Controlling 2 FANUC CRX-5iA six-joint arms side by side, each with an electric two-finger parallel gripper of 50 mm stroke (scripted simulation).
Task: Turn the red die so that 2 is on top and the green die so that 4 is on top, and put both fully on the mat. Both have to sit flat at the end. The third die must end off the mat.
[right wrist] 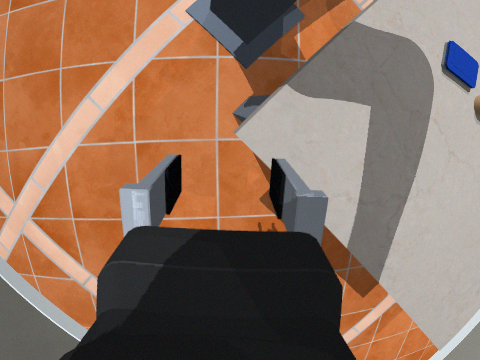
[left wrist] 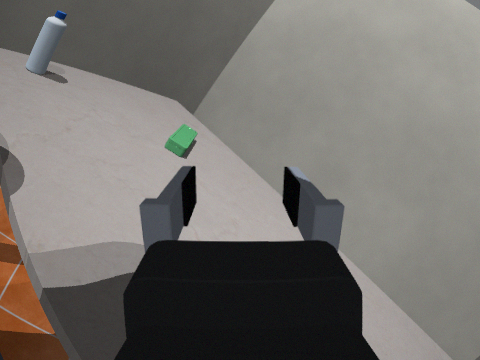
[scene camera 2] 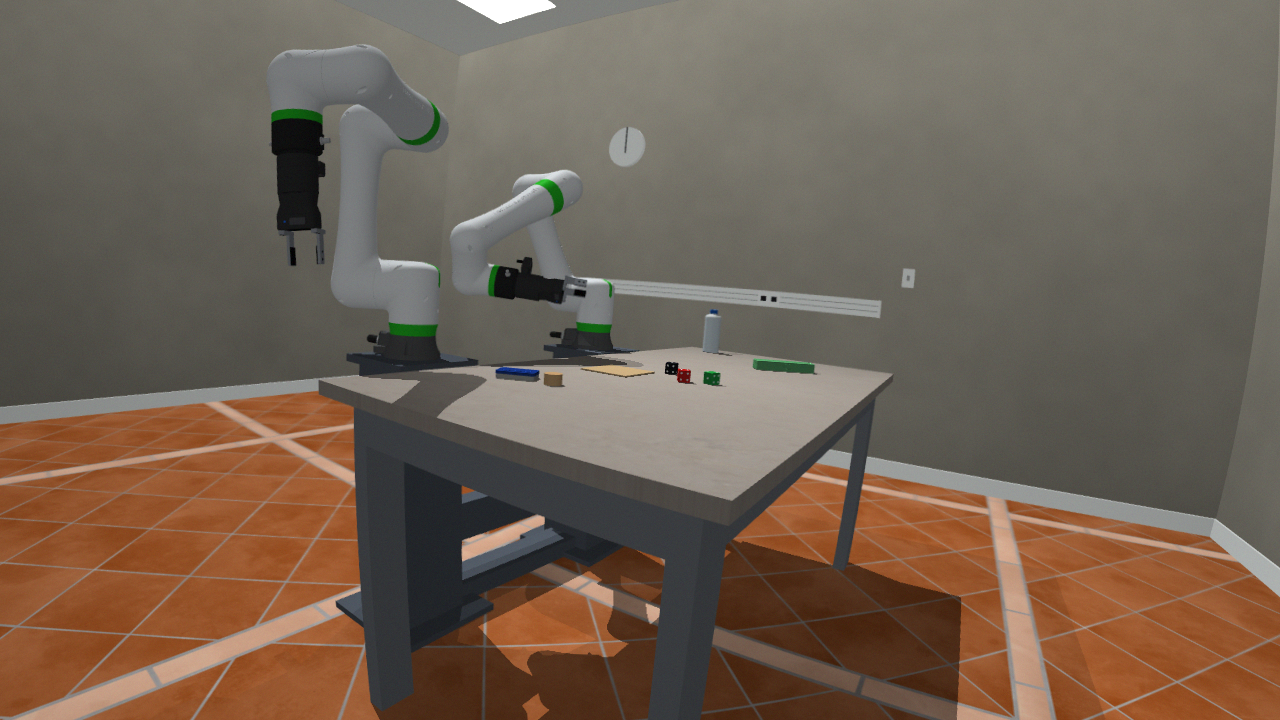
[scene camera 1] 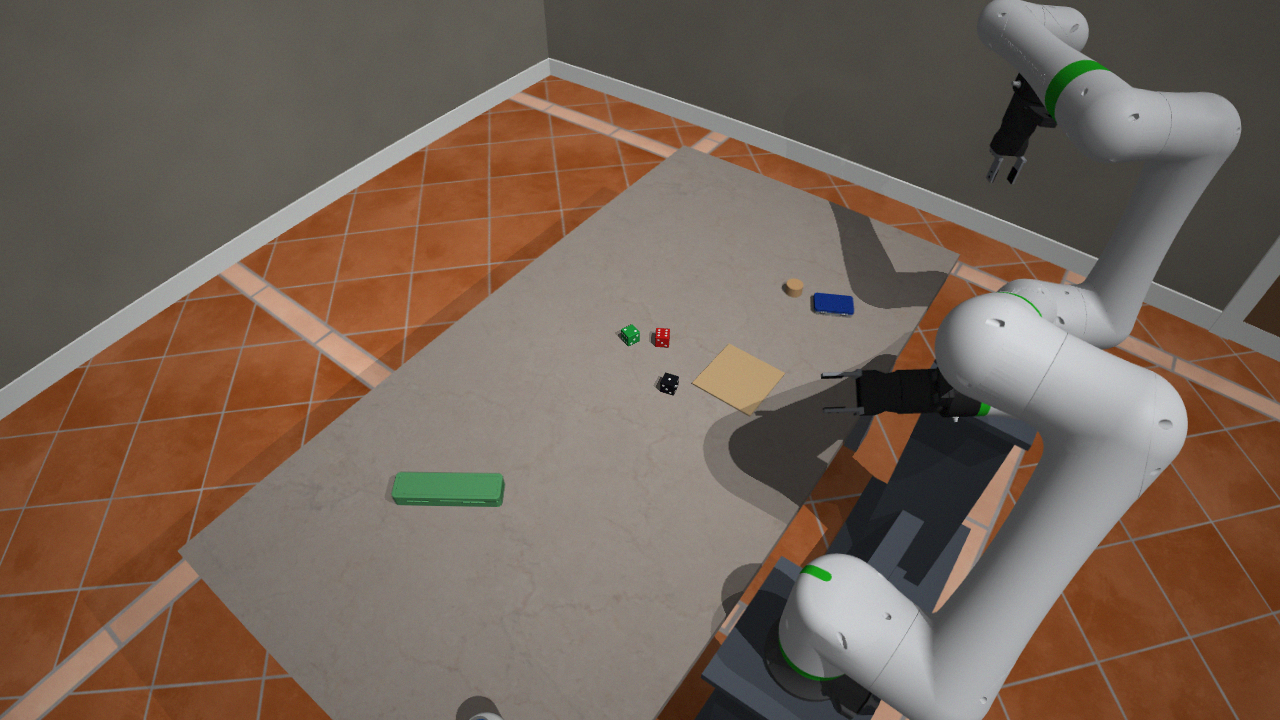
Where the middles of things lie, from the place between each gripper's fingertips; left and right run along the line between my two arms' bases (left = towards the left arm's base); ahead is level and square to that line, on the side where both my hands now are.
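There's a tan mat [scene camera 1: 735, 377], and my left hand [scene camera 1: 822, 393] is 21 cm above it, 23 cm short of it and 8 cm to the left of it. From that left hand, the blue block [scene camera 1: 824, 304] is far to the right, a good way ahead and a good way below, while the green box [scene camera 1: 410, 488] is far ahead, far to the left and some way below.
The tan mat is 22 cm ahead of my right hand [scene camera 2: 306, 264], 73 cm to the left of it and 24 cm below it. Still from my right hand, you'd find the blue block far to the left, a fair way ahead and a fair way below, and the green box is far to the left as well, far ahead and a good way below.
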